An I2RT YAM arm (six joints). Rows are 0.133 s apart.
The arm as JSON. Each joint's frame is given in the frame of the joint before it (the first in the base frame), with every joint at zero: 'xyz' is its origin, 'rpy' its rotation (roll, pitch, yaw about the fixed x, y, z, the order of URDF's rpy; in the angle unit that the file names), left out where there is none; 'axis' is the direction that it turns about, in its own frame. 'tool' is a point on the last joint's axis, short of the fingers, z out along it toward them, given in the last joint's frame.
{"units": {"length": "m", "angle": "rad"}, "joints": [
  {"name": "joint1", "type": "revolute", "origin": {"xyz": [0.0, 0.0, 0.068]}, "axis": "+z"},
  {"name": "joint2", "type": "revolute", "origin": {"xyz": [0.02, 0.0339, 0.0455], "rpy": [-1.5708, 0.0, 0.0]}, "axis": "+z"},
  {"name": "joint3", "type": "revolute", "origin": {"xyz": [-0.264, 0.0, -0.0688], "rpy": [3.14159, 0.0, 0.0]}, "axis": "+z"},
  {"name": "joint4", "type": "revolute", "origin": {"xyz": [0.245, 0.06, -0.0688]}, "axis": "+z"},
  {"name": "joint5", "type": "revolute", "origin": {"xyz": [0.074, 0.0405, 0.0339], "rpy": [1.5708, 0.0, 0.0]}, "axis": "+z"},
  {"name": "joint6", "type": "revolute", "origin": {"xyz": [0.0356, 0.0, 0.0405], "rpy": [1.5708, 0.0, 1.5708]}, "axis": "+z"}
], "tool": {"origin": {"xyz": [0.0, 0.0, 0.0], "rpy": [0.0, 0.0, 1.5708]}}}
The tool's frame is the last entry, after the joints.
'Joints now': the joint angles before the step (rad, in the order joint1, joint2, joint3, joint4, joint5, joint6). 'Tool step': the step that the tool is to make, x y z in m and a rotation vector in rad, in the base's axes. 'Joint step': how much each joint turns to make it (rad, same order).
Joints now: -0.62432 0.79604 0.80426 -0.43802 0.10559 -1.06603
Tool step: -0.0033 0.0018 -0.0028 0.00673 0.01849 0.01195
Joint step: -0.00537 -0.01358 -0.00744 -0.02384 -0.01339 -0.01230
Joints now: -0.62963 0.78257 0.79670 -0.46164 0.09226 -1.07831
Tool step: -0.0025 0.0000 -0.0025 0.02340 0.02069 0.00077
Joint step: -0.01128 -0.00164 0.00172 -0.03395 -0.01371 0.00049
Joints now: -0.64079 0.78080 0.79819 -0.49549 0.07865 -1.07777
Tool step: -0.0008 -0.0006 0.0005 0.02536 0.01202 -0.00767
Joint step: -0.00660 0.00784 0.01412 -0.03203 -0.00522 0.01206
